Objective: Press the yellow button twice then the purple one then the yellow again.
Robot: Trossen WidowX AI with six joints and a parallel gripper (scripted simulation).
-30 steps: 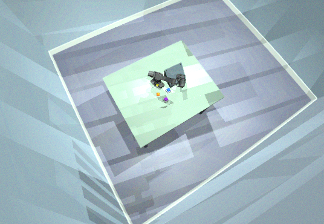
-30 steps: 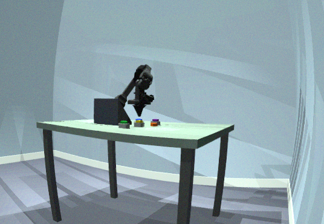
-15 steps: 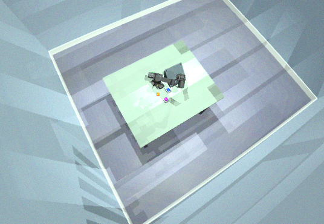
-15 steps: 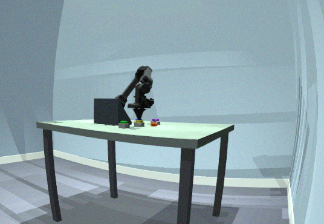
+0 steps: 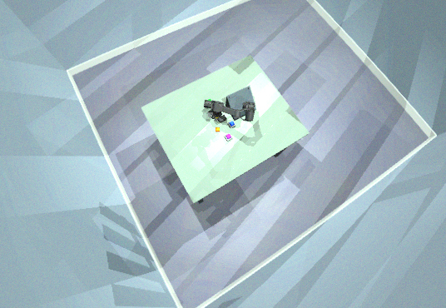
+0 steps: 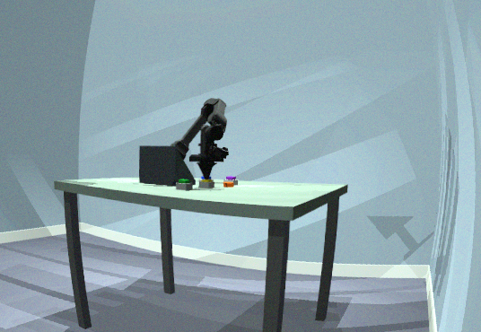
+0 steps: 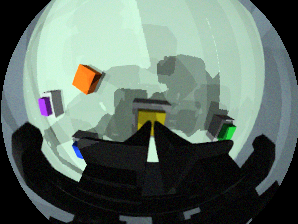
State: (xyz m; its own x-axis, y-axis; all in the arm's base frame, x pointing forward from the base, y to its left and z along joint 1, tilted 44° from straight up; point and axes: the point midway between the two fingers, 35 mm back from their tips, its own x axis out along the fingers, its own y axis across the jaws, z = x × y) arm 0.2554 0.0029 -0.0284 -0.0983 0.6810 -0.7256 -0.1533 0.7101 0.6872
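My gripper tip is 1 cm above the yellow button. The rest, counted from my gripper tip: green button: 1 cm ahead, 15 cm to the right; then blue button: 9 cm behind, 11 cm to the left, 1 cm below; then orange block: 3 cm ahead, 10 cm to the left, 2 cm below.
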